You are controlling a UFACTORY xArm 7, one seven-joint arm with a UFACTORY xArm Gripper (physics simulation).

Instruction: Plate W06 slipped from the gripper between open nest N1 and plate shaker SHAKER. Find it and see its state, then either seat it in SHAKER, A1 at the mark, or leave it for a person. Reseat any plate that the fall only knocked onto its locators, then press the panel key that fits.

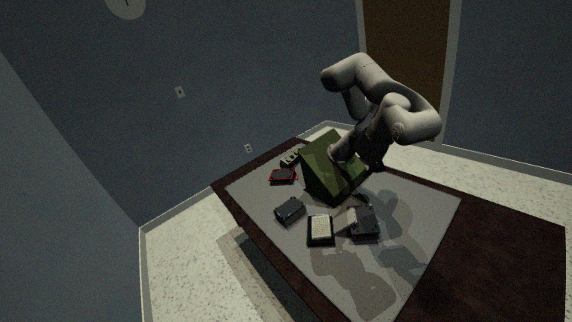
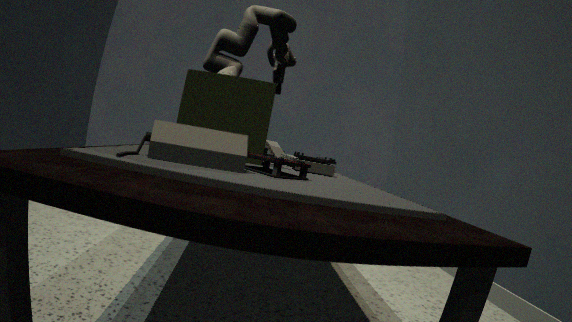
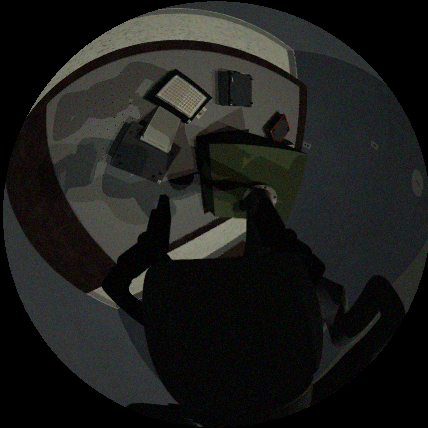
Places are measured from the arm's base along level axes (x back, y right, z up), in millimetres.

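Pixels of known places: gripper, fingertip midpoint: (image 1: 357, 166) (image 2: 277, 87) (image 3: 215, 206); arm's base, link origin: (image 1: 336, 154) (image 2: 216, 105) (image 3: 259, 197).
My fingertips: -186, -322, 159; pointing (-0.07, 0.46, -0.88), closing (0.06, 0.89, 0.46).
Ahead of a thing's pixels: the offset from my fingertips to its top centre, as dx, dy, dz. "spot": to the spot under its first point. Level surfaces: height alone.
A pale, smooth-faced plate (image 1: 352, 216) (image 2: 274, 148) (image 3: 161, 130) lies tilted between a dark grey device {+10, -13, -276} (image 1: 365, 227) (image 3: 136, 154) and a black nest (image 1: 309, 237) (image 3: 202, 106); it overlaps the device's edge. No label can be read, and its underside is hidden. A white well plate {-147, +96, -295} (image 1: 321, 227) (image 3: 182, 95) sits in the black nest. Whether it is fully down on its locators I cannot tell. My gripper (image 2: 278, 92) (image 3: 215, 206) is open and empty, high above the table beside the green block. Which unit is SHAKER or N1 cannot be read.
A large green wedge block (image 1: 320, 162) (image 2: 225, 107) (image 3: 255, 165) carries the arm's base. A dark box unit {spot: -209, +261, -285} (image 1: 290, 211) (image 3: 237, 89) and a red-edged unit {-62, +610, -294} (image 1: 282, 175) (image 3: 279, 127) stand on the grey mat {dz -340} (image 1: 252, 192). The key panel {+109, +736, -256} (image 1: 291, 156) (image 2: 197, 145) stands behind them.
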